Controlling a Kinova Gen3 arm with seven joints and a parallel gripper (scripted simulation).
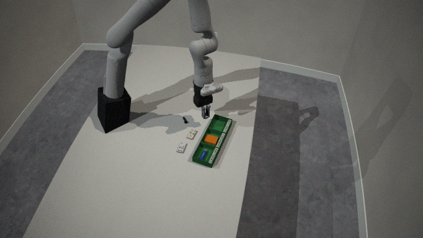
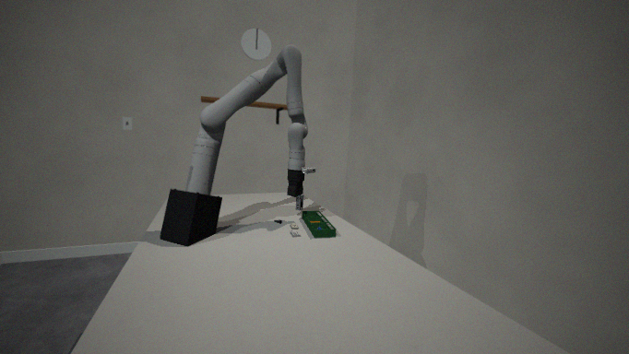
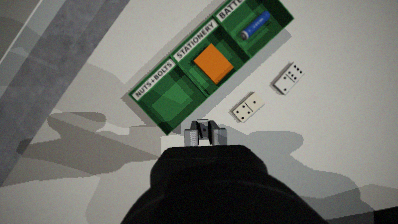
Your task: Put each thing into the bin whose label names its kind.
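The green three-part bin lies 50 mm ahead of my hand, 90 mm to the right of it and 60 mm below it. Also, from my hand: black bolt (90 mm behind, 70 mm below); grey piece (10 mm below); orange flat block (40 mm ahead, 90 mm to the right, 60 mm below).
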